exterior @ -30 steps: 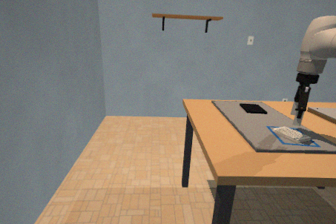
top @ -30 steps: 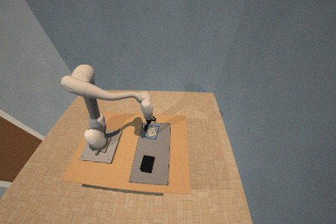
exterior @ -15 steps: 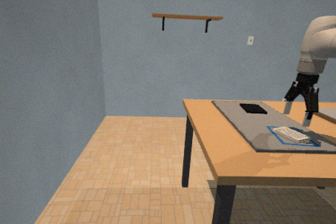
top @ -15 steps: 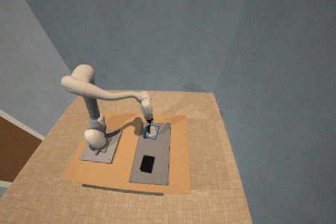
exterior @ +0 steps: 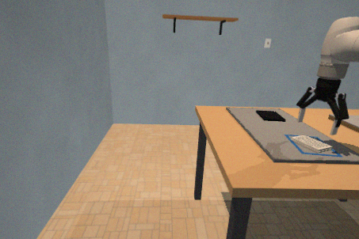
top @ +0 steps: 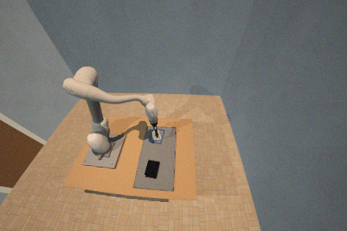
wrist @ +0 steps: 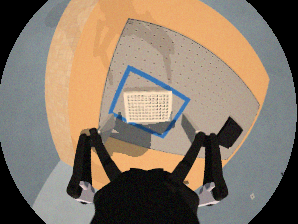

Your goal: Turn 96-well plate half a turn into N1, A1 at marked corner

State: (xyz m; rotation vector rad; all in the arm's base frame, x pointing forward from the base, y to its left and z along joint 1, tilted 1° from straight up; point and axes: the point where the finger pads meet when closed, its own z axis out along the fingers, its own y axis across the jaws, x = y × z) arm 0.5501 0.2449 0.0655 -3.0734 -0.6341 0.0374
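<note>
Now: hand 80 mm above the white 96-well plate. Round my hand: black plate nest N1 (380 mm to the right, 80 mm below, 30 mm ahead).
</note>
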